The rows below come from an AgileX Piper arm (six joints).
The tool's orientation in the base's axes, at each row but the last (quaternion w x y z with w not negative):
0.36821 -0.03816 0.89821 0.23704
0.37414 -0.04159 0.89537 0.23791
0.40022 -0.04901 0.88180 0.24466
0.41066 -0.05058 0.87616 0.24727
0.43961 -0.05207 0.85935 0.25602
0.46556 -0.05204 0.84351 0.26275
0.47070 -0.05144 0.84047 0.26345
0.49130 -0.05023 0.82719 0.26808
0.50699 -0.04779 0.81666 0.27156
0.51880 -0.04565 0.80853 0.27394
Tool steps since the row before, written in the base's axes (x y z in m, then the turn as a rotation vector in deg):
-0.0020 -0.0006 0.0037 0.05 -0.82 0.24
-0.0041 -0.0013 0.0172 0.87 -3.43 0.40
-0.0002 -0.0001 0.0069 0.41 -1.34 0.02
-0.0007 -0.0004 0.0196 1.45 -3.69 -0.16
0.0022 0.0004 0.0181 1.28 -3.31 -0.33
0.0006 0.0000 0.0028 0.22 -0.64 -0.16
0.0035 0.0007 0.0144 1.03 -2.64 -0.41
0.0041 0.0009 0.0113 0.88 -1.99 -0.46
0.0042 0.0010 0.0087 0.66 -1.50 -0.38
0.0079 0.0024 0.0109 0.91 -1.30 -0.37
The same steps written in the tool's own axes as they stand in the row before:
-0.0011 0.0014 -0.0038 -0.29 -0.64 -0.49
-0.0091 0.0067 -0.0137 -1.25 -3.09 -1.25
-0.0049 0.0027 -0.0040 -0.44 -1.28 -0.36
-0.0142 0.0075 -0.0113 -1.26 -3.71 -0.66
-0.0154 0.0068 -0.0069 -0.97 -3.39 -0.52
-0.0026 0.0009 -0.0007 -0.09 -0.68 -0.08
-0.0136 0.0051 -0.0030 -0.66 -2.77 -0.34
-0.0114 0.0038 -0.0006 -0.42 -2.18 -0.12
-0.0093 0.0028 0.0009 -0.29 -1.66 -0.08
-0.0125 0.0035 0.0042 -0.37 -1.57 0.22

